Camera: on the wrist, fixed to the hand. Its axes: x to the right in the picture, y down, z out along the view.
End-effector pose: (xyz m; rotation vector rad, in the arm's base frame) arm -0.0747 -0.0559 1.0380 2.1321 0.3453 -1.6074
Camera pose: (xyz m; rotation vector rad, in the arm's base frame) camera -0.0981 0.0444 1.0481 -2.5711 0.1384 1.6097
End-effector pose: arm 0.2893 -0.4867 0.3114 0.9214 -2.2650 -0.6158
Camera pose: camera 0.3676 -0.5378 0.2669 1.2340 -2.3366 0.2216
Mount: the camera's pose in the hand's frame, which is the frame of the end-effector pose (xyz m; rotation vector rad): -0.0231 -0.0958 -0.0316 0.6554 0.1628 -0.0155
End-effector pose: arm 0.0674 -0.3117 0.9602 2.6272 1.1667 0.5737
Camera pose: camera -0.0240 -0.2642 0.9499 -2.3708 -1.2494 -0.3510
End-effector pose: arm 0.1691 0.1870 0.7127 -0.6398 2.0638 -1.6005
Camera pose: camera 0.1766 0.2041 0.8145 -0.2928 1.4790 -2.2321
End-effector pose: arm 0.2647 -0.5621 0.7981 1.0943 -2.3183 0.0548
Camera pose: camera 0.3604 -0.6012 0.7938 1.3440 -2.1876 0.9150
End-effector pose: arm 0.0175 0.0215 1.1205 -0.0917 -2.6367 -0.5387
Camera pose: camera 0.0369 -0.0785 1.1022 0.1678 -2.5166 0.3154
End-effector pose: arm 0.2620 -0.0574 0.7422 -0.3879 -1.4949 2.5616
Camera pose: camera 0.2934 0.0101 0.8141 -0.4639 -0.5450 2.7305
